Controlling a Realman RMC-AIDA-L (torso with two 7-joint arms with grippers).
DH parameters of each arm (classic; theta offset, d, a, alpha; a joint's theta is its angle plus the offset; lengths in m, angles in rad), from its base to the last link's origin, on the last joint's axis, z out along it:
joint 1: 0 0.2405 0 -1.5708
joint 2: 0 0 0 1.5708
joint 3: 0 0.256 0 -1.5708
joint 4: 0 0 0 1.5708
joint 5: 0 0.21 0 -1.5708
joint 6: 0 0 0 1.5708
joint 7: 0 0.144 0 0
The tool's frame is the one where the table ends.
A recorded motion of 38 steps. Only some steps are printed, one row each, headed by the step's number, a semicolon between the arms.
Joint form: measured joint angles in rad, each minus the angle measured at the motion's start. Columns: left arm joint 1, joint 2, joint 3, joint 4, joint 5, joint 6, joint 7; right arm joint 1, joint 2, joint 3, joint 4, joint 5, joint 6, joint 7.
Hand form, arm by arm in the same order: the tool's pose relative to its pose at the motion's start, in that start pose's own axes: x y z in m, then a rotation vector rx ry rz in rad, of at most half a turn. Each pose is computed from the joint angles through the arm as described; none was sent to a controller.
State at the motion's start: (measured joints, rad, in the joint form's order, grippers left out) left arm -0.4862 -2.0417 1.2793 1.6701 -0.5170 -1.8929 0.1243; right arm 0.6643 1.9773 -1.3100 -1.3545 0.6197 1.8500 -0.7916
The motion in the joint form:
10: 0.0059 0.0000 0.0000 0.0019 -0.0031 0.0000 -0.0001; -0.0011 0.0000 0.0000 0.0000 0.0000 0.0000 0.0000
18: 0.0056 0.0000 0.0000 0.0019 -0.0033 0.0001 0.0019; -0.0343 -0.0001 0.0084 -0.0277 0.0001 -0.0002 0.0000
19: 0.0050 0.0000 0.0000 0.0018 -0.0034 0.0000 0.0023; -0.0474 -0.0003 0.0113 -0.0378 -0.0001 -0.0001 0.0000
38: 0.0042 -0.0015 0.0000 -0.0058 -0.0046 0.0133 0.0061; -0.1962 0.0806 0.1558 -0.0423 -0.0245 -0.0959 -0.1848
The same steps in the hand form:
10: -0.0015 -0.0005 0.0004 -0.0026 -0.0012 -0.0032; 0.0004 0.0000 0.0002 -0.0004 0.0003 0.0010
18: -0.0014 -0.0004 0.0004 -0.0028 -0.0009 -0.0009; 0.0092 -0.0001 -0.0001 0.0067 -0.0096 0.0207
19: -0.0012 -0.0003 0.0003 -0.0029 -0.0007 0.0000; 0.0128 -0.0001 -0.0001 0.0092 -0.0123 0.0287
38: 0.0003 -0.0003 0.0018 -0.0058 0.0065 0.0014; 0.0530 -0.0033 0.0237 0.0153 -0.1434 0.0766

